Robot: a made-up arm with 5 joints.
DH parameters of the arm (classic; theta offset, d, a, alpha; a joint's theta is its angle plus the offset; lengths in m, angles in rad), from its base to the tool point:
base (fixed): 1.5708 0.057 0 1.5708
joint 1: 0 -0.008 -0.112 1.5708
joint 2: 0 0.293 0.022 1.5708
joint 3: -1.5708 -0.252 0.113 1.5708
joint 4: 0 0.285 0.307 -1.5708
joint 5: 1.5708 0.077 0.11 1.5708
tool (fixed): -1.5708 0.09 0 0
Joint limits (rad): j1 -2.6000..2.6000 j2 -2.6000..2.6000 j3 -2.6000..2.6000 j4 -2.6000..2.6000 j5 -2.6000..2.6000
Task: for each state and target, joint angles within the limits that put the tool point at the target. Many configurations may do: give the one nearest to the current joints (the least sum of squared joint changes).
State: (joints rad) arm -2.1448 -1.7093 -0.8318 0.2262 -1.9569
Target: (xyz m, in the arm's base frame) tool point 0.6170 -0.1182 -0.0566
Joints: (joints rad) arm -1.7606 -1.4657 -0.6129 -0.3321 -1.7290
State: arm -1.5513 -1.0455 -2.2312 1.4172 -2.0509
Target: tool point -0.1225 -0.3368 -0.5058
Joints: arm -0.7460 -0.2734 -2.1733 1.7072 -2.4420
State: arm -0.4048 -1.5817 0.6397 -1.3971 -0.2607
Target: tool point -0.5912 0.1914 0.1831
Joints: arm 0.0908 -2.2786 1.0857 -1.1132 -0.6638
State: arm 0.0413 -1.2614 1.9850 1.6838 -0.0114
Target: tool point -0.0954 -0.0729 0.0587
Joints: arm -0.0303 -0.8103 2.6000 2.2505 -0.3231
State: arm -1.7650 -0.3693 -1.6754 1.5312 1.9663
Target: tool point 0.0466 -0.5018 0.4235
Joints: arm -2.1023 -0.4527 -1.7945 1.3613 2.4843
